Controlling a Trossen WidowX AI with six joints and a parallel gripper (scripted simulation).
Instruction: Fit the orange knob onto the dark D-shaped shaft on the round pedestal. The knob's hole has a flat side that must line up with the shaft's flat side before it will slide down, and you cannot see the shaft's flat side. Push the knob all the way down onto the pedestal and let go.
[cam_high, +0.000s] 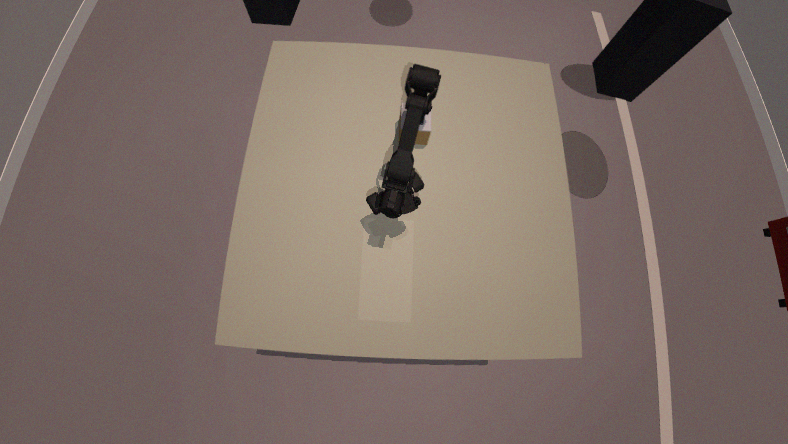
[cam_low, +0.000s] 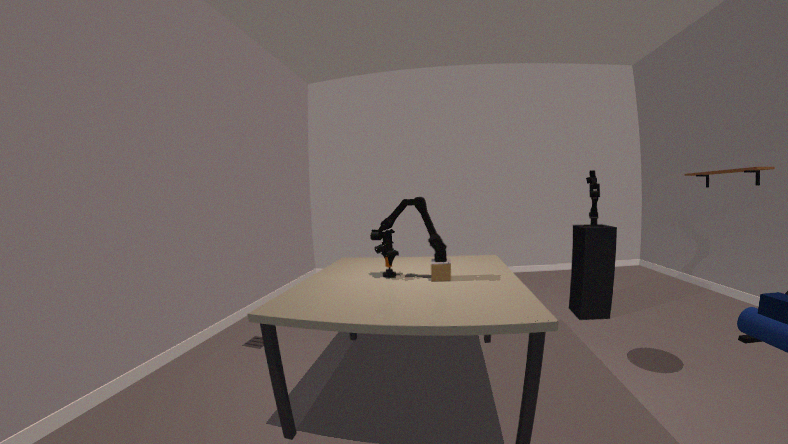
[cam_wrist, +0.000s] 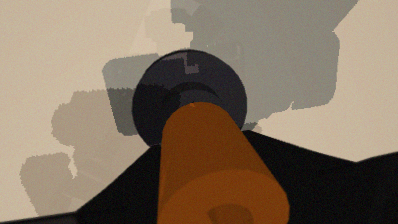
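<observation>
Right now the orange knob is 2 cm above my gripper tip. Round my gripper tip: round pedestal (4 cm below).
</observation>
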